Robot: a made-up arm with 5 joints. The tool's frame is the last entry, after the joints.
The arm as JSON. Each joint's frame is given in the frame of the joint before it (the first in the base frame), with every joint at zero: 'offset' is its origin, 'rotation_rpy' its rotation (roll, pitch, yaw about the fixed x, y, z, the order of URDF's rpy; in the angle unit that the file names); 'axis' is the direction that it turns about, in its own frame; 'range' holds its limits. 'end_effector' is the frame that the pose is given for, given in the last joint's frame.
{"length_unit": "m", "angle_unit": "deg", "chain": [
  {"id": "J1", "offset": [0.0, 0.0, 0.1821], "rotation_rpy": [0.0, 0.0, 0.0], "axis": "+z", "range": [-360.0, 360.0]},
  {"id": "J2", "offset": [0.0, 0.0, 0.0], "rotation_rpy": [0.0, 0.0, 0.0], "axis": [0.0, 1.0, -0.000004], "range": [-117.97, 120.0]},
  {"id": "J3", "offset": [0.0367, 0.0, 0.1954], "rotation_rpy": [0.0, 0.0, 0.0], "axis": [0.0, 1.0, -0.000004], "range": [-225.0, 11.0]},
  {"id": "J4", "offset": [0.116, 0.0, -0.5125], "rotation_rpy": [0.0, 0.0, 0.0], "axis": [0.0, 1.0, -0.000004], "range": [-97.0, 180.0]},
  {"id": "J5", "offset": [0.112, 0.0, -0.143], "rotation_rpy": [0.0, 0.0, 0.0], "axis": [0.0, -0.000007, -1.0], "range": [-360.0, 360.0]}
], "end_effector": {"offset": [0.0, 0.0, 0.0], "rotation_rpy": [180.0, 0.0, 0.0]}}
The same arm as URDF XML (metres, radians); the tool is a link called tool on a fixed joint. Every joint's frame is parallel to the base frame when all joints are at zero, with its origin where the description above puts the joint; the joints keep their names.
<robot name="arm">
  <joint name="tool_joint" type="fixed">
    <parent link="link5"/>
    <child link="tool"/>
    <origin xyz="0.0000 0.0000 0.0000" rpy="3.1416 0.0000 0.0000"/>
  </joint>
  <joint name="J5" type="revolute">
    <parent link="link4"/>
    <child link="link5"/>
    <origin xyz="0.1120 0.0000 -0.1430" rpy="0.0000 0.0000 0.0000"/>
    <axis xyz="0 0 -1"/>
    <limit lower="-6.2832" upper="6.2832"/>
  </joint>
  <joint name="J4" type="revolute">
    <parent link="link3"/>
    <child link="link4"/>
    <origin xyz="0.1160 0.0000 -0.5125" rpy="0.0000 0.0000 0.0000"/>
    <axis xyz="0 1 0"/>
    <limit lower="-1.6930" upper="3.1416"/>
  </joint>
  <joint name="J3" type="revolute">
    <parent link="link2"/>
    <child link="link3"/>
    <origin xyz="0.0367 0.0000 0.1954" rpy="0.0000 0.0000 0.0000"/>
    <axis xyz="0 1 0"/>
    <limit lower="-3.9270" upper="0.1920"/>
  </joint>
  <joint name="J2" type="revolute">
    <parent link="link1"/>
    <child link="link2"/>
    <origin xyz="0.0000 0.0000 0.0000" rpy="0.0000 0.0000 0.0000"/>
    <axis xyz="0 1 0"/>
    <limit lower="-2.0590" upper="2.0944"/>
  </joint>
  <joint name="J1" type="revolute">
    <parent link="base"/>
    <child link="link1"/>
    <origin xyz="0.0000 0.0000 0.1821" rpy="0.0000 0.0000 0.0000"/>
    <axis xyz="0 0 1"/>
    <limit lower="-6.2832" upper="6.2832"/>
  </joint>
  <link name="base"/>
  <link name="link1"/>
  <link name="link2"/>
  <link name="link3"/>
  <link name="link4"/>
  <link name="link5"/>
  <link name="tool"/>
</robot>

